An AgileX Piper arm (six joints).
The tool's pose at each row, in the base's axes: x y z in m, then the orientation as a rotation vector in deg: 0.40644 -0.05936 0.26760 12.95 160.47 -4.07; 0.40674 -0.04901 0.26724 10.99 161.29 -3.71; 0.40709 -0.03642 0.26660 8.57 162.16 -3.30; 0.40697 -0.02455 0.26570 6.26 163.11 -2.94; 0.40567 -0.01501 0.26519 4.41 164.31 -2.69; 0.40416 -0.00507 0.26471 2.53 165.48 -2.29; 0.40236 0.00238 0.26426 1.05 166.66 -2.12; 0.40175 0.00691 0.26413 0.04 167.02 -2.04; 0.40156 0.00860 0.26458 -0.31 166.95 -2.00; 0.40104 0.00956 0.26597 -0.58 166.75 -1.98; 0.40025 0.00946 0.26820 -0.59 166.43 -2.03; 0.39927 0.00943 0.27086 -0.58 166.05 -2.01; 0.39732 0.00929 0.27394 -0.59 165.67 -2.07; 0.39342 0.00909 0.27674 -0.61 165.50 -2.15; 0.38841 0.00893 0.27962 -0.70 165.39 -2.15
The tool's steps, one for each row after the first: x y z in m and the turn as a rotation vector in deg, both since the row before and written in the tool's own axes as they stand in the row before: 0.00137 0.01026 -0.00034 -0.44 0.67 -1.37; 0.00145 0.01253 -0.00011 -0.52 0.71 -1.67; 0.00154 0.01180 0.00016 -0.47 0.83 -1.59; 0.00205 0.00941 -0.00033 -0.33 1.12 -1.29; 0.00206 0.00985 -0.00033 -0.43 1.11 -1.28; 0.00205 0.00739 -0.00025 -0.24 1.15 -1.01; 0.00067 0.00452 -0.00013 -0.14 0.35 -0.68; 0.00008 0.00168 -0.00052 -0.05 -0.07 -0.23; 0.00019 0.00093 -0.00149 -0.03 -0.20 -0.18; 0.00026 -0.00015 -0.00235 0.04 -0.32 -0.01; 0.00033 -0.00009 -0.00281 -0.01 -0.38 0.01; 0.00115 -0.00021 -0.00346 0.04 -0.38 -0.01; 0.00309 -0.00026 -0.00367 0.05 -0.17 -0.02; 0.00413 -0.00022 -0.00404 -0.01 -0.11 -0.06
